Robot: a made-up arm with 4 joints.
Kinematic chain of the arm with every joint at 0, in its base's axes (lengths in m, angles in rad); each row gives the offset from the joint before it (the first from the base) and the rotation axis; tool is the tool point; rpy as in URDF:
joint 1: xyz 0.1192 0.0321 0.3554 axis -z
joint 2: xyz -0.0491 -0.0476 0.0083 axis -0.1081 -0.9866 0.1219
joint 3: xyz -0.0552 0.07 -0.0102 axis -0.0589 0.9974 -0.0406
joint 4: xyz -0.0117 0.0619 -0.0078 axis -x
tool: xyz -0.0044 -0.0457 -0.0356 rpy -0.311 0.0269 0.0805
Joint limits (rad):
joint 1: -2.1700..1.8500
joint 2: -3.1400..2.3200
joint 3: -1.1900..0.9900
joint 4: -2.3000..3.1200
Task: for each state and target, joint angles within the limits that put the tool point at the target. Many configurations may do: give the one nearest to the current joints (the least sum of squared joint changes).
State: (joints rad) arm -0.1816 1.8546 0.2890 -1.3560
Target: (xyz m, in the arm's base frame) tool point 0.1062 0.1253 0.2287
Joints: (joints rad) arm -0.0423 1.5299 0.6128 -1.5817
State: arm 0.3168 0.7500 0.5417 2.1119
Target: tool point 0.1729 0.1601 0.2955
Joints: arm 1.2350 1.3231 0.4127 2.5832
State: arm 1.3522 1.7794 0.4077 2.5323
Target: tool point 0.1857 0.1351 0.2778
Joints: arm 1.3363 1.6301 0.4243 2.5801
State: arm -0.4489 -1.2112 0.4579 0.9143
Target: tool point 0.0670 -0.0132 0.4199
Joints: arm -1.1950 -0.9915 0.7794 1.0212
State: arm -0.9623 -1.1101 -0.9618 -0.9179
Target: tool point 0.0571 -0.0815 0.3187
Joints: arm -1.7610 -0.4607 -0.6413 -0.7413
